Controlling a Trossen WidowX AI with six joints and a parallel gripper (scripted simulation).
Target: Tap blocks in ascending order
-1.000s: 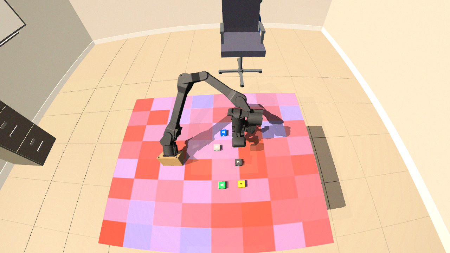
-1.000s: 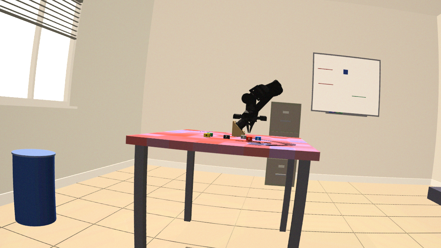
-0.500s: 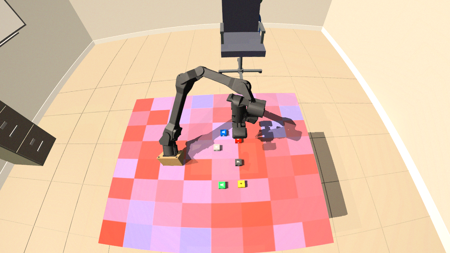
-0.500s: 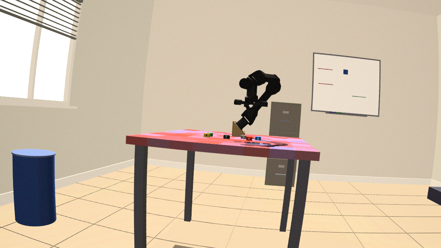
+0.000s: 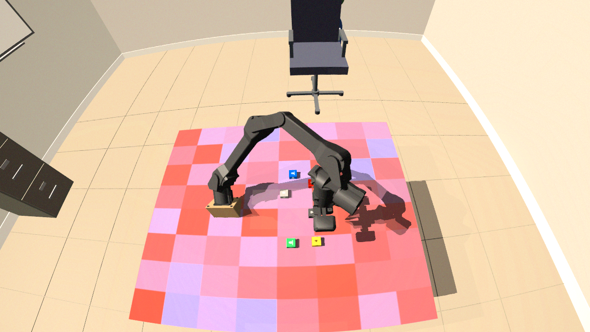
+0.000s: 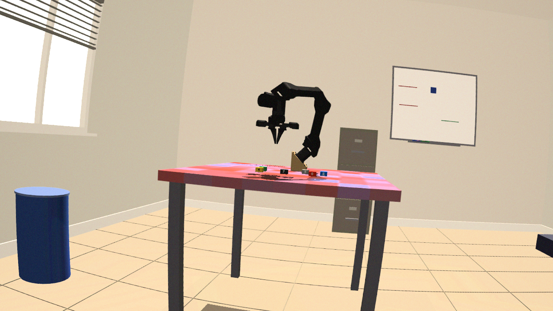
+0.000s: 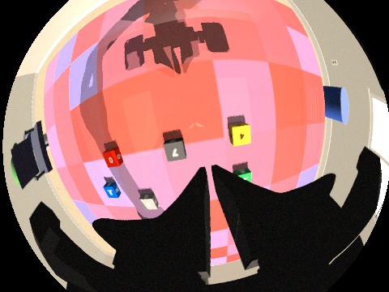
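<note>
My gripper tip is now 2 cm past the yellow block, 7 cm to the left of it and 12 cm above it. From my gripper tip the other things lie so: black block: 2 cm behind, 4 cm to the left, 12 cm below; red block: 1 cm behind, 17 cm to the left, 12 cm below; green block: 11 cm behind, 7 cm to the right, 12 cm below.
</note>
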